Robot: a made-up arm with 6 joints. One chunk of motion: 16 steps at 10 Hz.
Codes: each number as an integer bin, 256 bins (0 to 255) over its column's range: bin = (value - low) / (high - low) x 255, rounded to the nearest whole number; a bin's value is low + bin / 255 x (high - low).
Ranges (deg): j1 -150.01..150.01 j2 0..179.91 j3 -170..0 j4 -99.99..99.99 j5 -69.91..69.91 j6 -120.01..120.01
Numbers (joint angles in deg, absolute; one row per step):
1: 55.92 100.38 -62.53 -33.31 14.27 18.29
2: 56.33 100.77 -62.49 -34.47 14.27 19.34
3: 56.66 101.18 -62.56 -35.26 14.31 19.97
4: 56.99 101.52 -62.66 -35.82 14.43 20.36
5: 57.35 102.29 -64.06 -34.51 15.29 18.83
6: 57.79 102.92 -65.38 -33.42 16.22 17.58
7: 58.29 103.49 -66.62 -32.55 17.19 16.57
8: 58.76 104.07 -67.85 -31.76 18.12 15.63
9: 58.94 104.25 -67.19 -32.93 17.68 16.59
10: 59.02 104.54 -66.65 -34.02 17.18 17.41
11: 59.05 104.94 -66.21 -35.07 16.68 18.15
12: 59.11 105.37 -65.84 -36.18 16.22 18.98
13: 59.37 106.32 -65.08 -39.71 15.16 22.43
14: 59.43 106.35 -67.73 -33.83 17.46 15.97
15: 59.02 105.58 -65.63 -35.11 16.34 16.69
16: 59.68 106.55 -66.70 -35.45 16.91 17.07
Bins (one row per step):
1: 175 142 161 85 154 147
2: 175 143 161 84 154 148
3: 176 143 161 83 154 149
4: 176 144 161 82 154 149
5: 176 145 159 83 155 148
6: 177 146 157 85 157 146
7: 177 147 155 86 159 145
8: 177 148 153 87 161 144
9: 178 148 154 86 160 145
10: 178 148 155 84 159 146
11: 178 149 156 83 158 147
12: 178 149 156 81 157 148
13: 178 151 157 77 155 151
14: 178 151 153 84 159 144
15: 178 150 157 83 157 145
16: 178 151 155 82 158 146

